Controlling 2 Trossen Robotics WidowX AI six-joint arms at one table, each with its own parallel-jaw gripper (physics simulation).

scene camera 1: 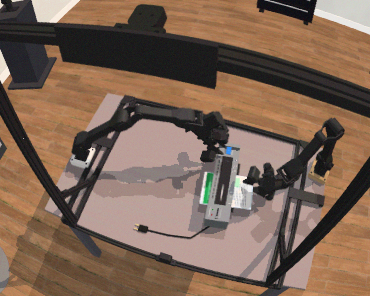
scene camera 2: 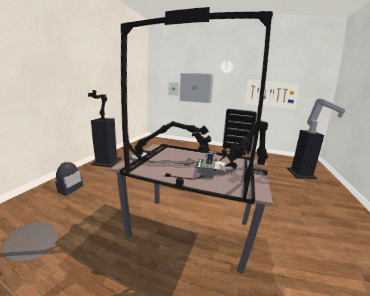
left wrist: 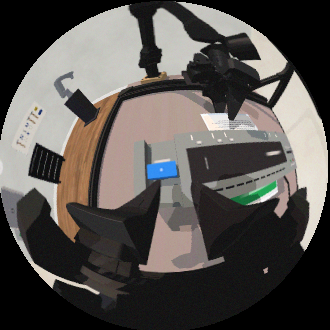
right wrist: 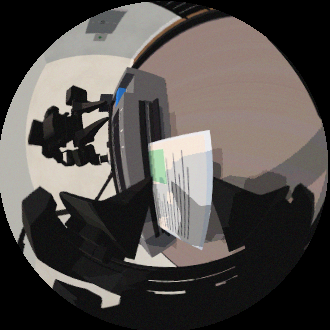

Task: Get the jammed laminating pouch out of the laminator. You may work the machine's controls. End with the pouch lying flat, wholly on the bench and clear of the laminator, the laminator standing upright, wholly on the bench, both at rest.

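Places are measured from the left arm's base along level axes (x ahead, y left, z up), in metres.
Pixels of known places: left gripper, fingertip midpoint: point(scene camera 1: 224, 150) point(scene camera 2: 209, 151) point(left wrist: 175, 183) point(right wrist: 106, 109); right gripper, fingertip midpoint: point(scene camera 1: 246, 185) point(scene camera 2: 221, 163) point(left wrist: 223, 119) point(right wrist: 180, 180); left arm's base, origin of the base link: point(scene camera 1: 82, 154) point(scene camera 2: 139, 153) point(right wrist: 107, 157); right arm's base, origin of the base link: point(scene camera 1: 320, 169) point(scene camera 2: 261, 163) point(left wrist: 153, 74).
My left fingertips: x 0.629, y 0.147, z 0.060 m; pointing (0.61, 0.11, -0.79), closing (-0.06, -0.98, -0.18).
Note:
For each thing: its middle in the pictures, then the offset to it from my left fingertips. "spot": a spot on its surface instead. Level surfaces: height alone.
- blue part, surface spot: point(left wrist: 161, 170) point(right wrist: 116, 97) point(scene camera 1: 228, 150) spot: dx +0.018, dy +0.017, dz -0.014 m
- pouch, body centre: point(right wrist: 150, 189) point(left wrist: 247, 151) point(scene camera 1: 227, 190) point(scene camera 2: 212, 164) dx +0.054, dy -0.154, dz -0.057 m
- black power cord, surface spot: point(scene camera 1: 172, 235) spot: dx -0.118, dy -0.398, dz -0.086 m
- plug, body centre: point(scene camera 1: 143, 228) dx -0.241, dy -0.402, dz -0.086 m
- bench, its level: dz -0.093 m
The grey laminator point(scene camera 1: 216, 200) point(scene camera 2: 207, 170) point(left wrist: 182, 157) point(right wrist: 131, 145) stands upright on the bench. A blue part point(scene camera 1: 229, 150) point(left wrist: 161, 170) point(right wrist: 120, 96) is at its far end. The pouch point(scene camera 1: 242, 197) point(left wrist: 225, 121) point(right wrist: 192, 190) sticks out of the laminator's right side in scene camera 1, and its green part shows on the left side; its middle is hidden inside. My right gripper point(scene camera 1: 251, 186) point(left wrist: 223, 119) point(right wrist: 180, 180) is open at the pouch's outer part, the fingers not closed on it. My left gripper point(scene camera 1: 217, 151) point(left wrist: 175, 183) point(right wrist: 106, 109) is partly open and empty, above the laminator's blue-part end.
A black power cord point(scene camera 1: 172, 236) runs from the laminator's near end to a plug point(scene camera 1: 141, 228) on the bench point(scene camera 1: 125, 205). A black frame rail point(scene camera 1: 120, 244) borders the bench, with uprights point(scene camera 2: 124, 100) point(scene camera 2: 265, 85) at the sides and an overhead beam point(scene camera 1: 140, 55).

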